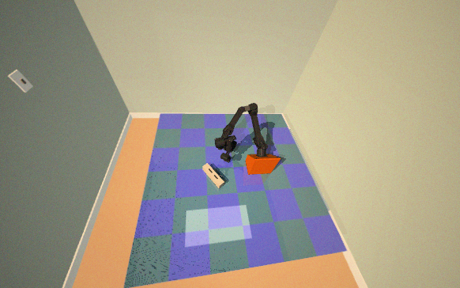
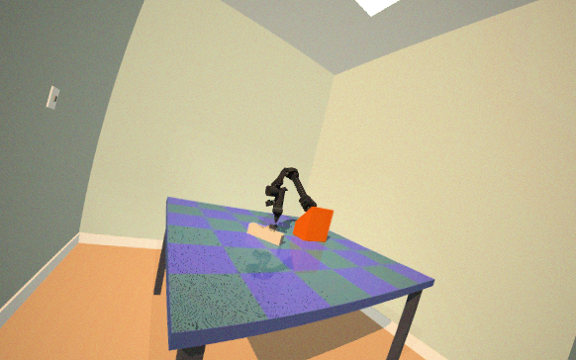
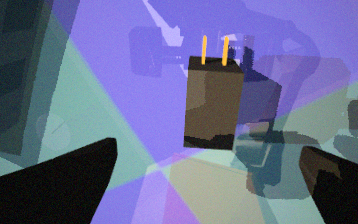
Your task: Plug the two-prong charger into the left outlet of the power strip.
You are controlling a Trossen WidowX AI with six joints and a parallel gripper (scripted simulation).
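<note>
My gripper tip is now 20 mm short of the two-prong charger, 20 mm to the left of it and 50 mm above it.
</note>
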